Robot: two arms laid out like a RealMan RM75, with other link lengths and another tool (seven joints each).
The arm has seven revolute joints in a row. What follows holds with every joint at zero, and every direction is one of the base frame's. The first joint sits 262.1 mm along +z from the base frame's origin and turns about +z. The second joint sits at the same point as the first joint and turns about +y. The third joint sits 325.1 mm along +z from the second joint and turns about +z. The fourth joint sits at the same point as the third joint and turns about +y. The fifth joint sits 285.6 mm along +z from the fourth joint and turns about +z. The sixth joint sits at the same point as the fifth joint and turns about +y. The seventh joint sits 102.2 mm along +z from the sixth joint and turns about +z. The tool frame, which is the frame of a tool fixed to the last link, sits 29 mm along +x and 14 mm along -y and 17 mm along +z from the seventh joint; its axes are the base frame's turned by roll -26.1, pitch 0 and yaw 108.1 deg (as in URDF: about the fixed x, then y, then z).
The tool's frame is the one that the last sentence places.
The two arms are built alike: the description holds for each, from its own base.
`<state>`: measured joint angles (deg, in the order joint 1, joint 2, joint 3, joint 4, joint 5, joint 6, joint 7); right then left.
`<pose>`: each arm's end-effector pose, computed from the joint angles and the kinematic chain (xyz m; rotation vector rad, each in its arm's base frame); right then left.
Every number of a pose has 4 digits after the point. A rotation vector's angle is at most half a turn.
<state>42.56 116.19 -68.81 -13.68 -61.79 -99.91 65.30 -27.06 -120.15 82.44 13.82 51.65 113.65 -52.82</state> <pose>0.2758 0.4459 -0.0646 0.7481 -1.6106 -1.1681 -0.3185 0.3321 -0.0420 -1.6478 1.6997 -0.4894</pose>
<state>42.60 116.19 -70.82 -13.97 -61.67 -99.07 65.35 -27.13 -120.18 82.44 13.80 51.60 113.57 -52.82</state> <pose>0.2754 0.4450 -0.0688 0.7634 -1.6362 -1.1429 -0.3181 0.3326 -0.0422 -1.6479 1.6993 -0.4888</pose>
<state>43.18 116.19 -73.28 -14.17 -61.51 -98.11 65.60 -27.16 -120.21 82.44 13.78 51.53 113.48 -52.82</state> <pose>0.2714 0.4457 -0.0743 0.7835 -1.6645 -1.1037 -0.3179 0.3328 -0.0425 -1.6486 1.6979 -0.4876</pose>
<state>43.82 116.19 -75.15 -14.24 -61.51 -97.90 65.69 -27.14 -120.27 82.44 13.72 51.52 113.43 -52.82</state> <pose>0.2668 0.4458 -0.0784 0.8024 -1.6786 -1.0639 -0.3179 0.3325 -0.0431 -1.6505 1.6959 -0.4877</pose>
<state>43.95 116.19 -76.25 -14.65 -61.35 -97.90 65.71 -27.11 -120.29 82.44 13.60 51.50 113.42 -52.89</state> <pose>0.2642 0.4457 -0.0797 0.8151 -1.6804 -1.0437 -0.3184 0.3321 -0.0435 -1.6542 1.6930 -0.4884</pose>
